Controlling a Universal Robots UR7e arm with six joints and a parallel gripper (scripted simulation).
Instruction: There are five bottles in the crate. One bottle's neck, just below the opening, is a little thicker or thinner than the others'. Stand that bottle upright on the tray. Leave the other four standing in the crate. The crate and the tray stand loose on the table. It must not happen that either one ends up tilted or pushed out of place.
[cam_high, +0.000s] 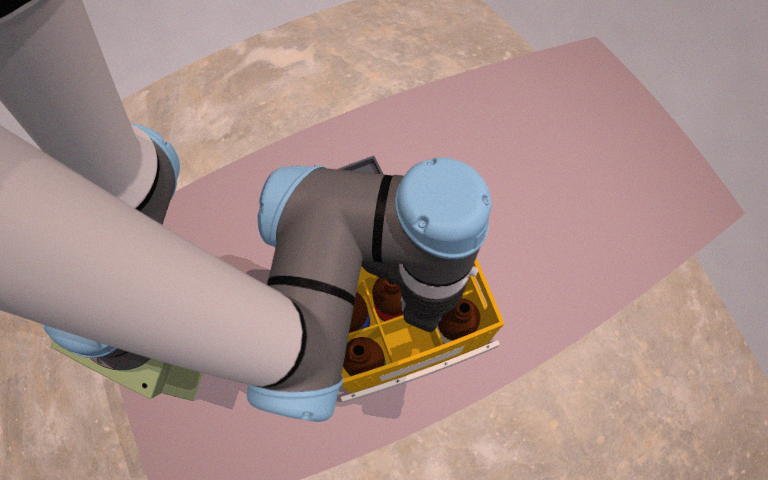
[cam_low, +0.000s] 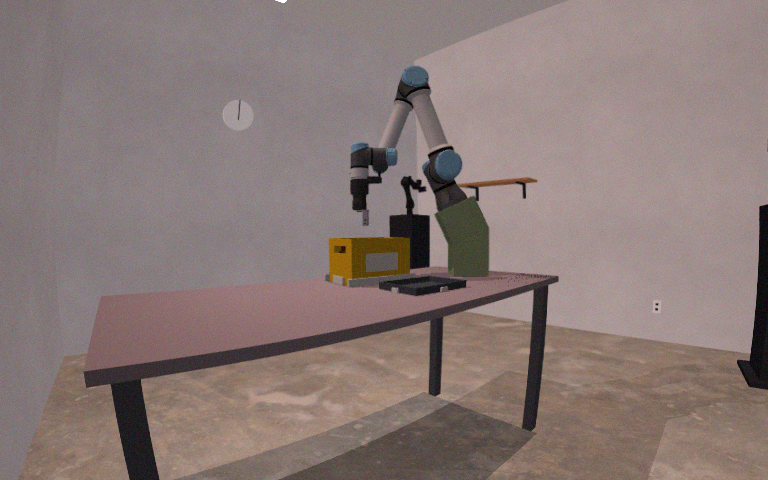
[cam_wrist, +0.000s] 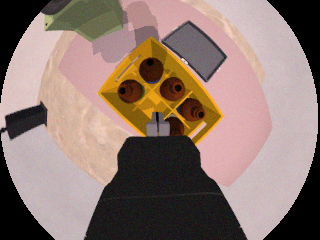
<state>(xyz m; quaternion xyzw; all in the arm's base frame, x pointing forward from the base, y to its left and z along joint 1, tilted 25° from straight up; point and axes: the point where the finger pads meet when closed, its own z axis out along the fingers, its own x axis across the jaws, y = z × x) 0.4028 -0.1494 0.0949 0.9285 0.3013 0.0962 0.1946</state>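
Right now my hand is 16 cm above the crate and 3 cm to the right of it. Round my hand: glass bottle 16 cm below, 8 cm ahead, 3 cm to the right; dark tray 31 cm to the left, 23 cm below, 1 cm ahead.
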